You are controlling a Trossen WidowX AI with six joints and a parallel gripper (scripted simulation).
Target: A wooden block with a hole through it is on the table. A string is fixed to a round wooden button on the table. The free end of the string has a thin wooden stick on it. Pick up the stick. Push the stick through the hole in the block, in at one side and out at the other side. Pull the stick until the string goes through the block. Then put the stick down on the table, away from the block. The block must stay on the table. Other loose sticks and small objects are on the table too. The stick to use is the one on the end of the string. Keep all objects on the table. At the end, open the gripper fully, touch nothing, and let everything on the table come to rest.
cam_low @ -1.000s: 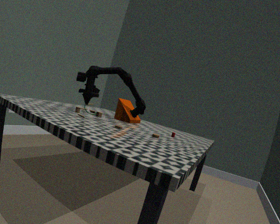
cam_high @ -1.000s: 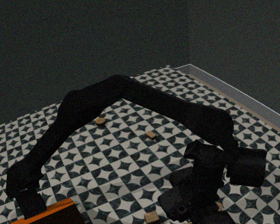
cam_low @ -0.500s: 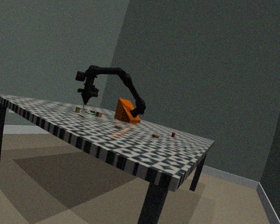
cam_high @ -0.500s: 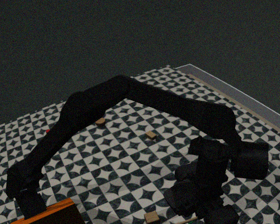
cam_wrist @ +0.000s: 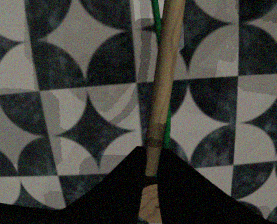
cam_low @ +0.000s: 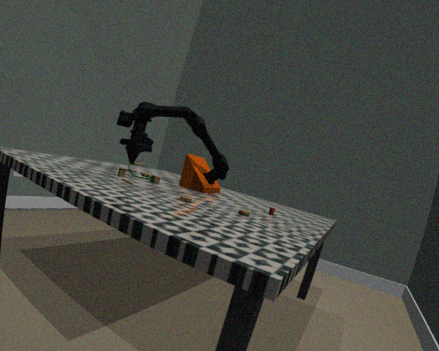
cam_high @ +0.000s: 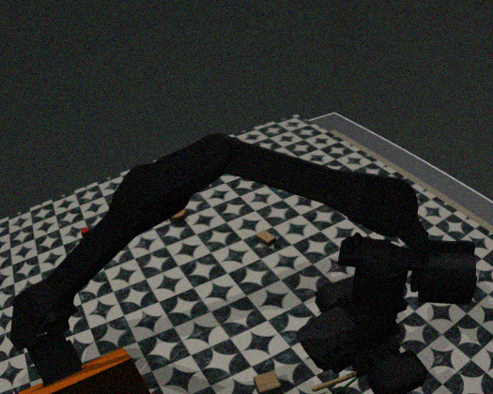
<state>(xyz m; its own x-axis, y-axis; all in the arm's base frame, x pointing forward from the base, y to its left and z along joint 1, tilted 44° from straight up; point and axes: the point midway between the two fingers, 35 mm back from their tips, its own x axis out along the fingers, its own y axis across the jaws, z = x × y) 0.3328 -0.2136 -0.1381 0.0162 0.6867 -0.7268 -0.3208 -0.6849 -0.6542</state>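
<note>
My gripper tip is 50 mm short of the wooden cylinder and 40 mm above it. Also, from my gripper tip: round wooden button 200 mm behind, 40 mm to the right, 50 mm below; then tan wooden block 90 mm behind, 90 mm to the left, 50 mm below; then thin wooden stick 10 mm behind.
</note>
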